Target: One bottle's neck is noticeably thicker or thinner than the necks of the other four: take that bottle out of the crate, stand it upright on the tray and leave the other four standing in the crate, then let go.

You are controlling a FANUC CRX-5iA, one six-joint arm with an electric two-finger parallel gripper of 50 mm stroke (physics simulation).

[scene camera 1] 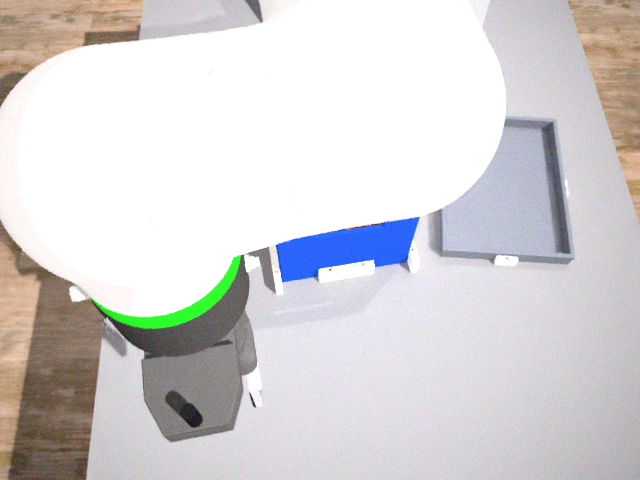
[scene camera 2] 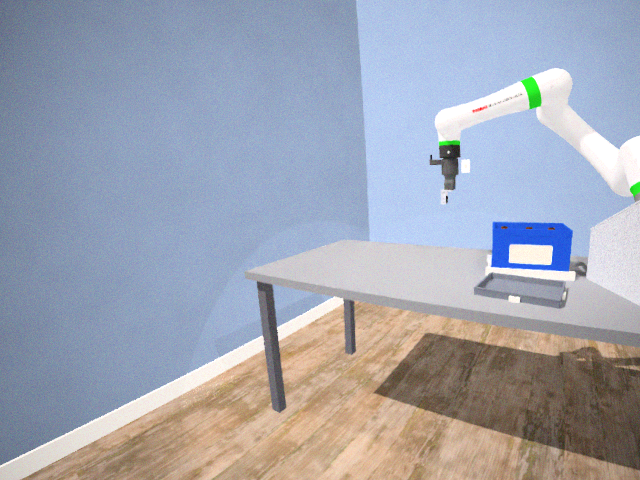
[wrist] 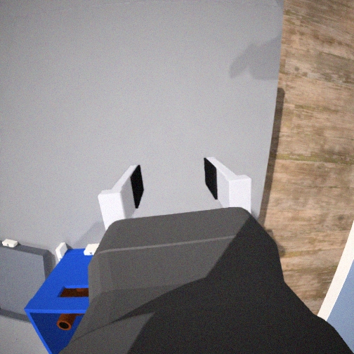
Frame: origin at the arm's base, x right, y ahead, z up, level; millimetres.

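Seen in the pictures: gripper, fingertip midpoint: (scene camera 2: pixel 444 203).
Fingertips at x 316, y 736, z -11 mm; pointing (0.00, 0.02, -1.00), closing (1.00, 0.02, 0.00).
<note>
Offsets run from my fingertips to a thing's top centre. "pt": to the spot under its first point.
The blue crate {dx -166, dy -353, dz -69 mm} (scene camera 1: pixel 346 253) (scene camera 2: pixel 501 248) (wrist: pixel 65 275) stands upright on the table; the arm hides most of it in scene camera 1. An orange-brown bottle (wrist: pixel 70 319) shows its open neck inside the crate in the wrist view. Small orange parts show at the crate's slots; the other bottles and a comparison of necks are hidden. The grey tray {dx -433, dy -314, dz -218 mm} (scene camera 1: pixel 506 206) (scene camera 2: pixel 532 296) (wrist: pixel 22 270) lies beside the crate and no bottle shows on its visible part. My gripper (scene camera 2: pixel 444 198) (wrist: pixel 173 174) is open and empty, pointing down high above the table, off to one side of the crate.
The white arm (scene camera 1: pixel 310 129) (scene camera 2: pixel 496 105) reaches over the crate in scene camera 1. White brackets {pt dx -165, dy -205, dz -218 mm} (scene camera 1: pixel 346 271) stand against the crate's base, and small white blocks {pt dx -400, dy -187, dz -229 mm} (scene camera 1: pixel 506 260) sit at the tray's sides. The table edge (wrist: pixel 272 130) runs to the right of the fingers in the wrist view.
</note>
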